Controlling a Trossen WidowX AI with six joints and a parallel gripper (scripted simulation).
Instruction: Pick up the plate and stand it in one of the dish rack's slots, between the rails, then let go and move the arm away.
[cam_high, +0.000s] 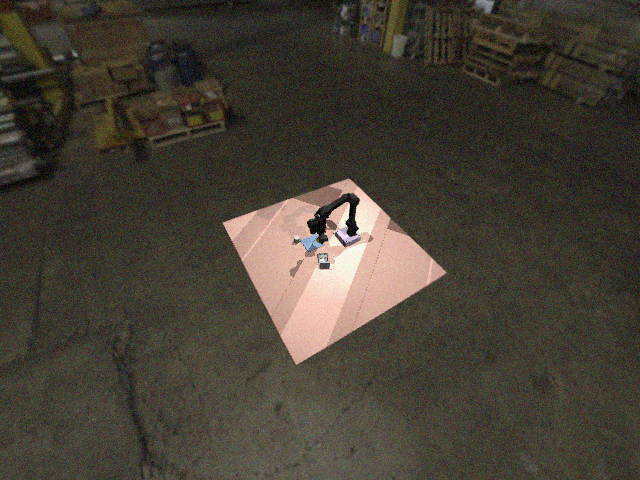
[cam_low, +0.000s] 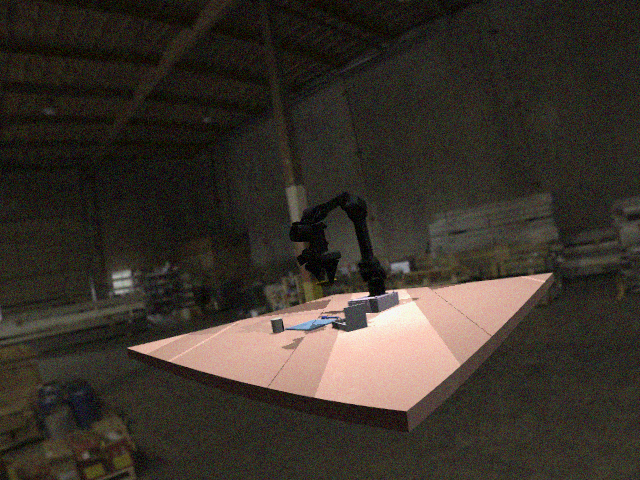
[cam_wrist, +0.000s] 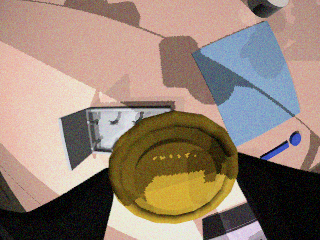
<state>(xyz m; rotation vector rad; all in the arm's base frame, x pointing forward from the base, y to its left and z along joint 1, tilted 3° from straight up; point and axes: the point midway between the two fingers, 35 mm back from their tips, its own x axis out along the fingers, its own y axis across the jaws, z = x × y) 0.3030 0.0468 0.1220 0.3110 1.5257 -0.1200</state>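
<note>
Now: the dish rack 130 mm below my gripper tip, 80 mm to the left of it and 10 mm ahead of it. From my gripper tip the other things lie so: blue spoon 150 mm to the right, 140 mm below, 110 mm behind; blue mat 150 mm below, 120 mm to the right, 10 mm ahead; yellow plate 10 mm above.
</note>
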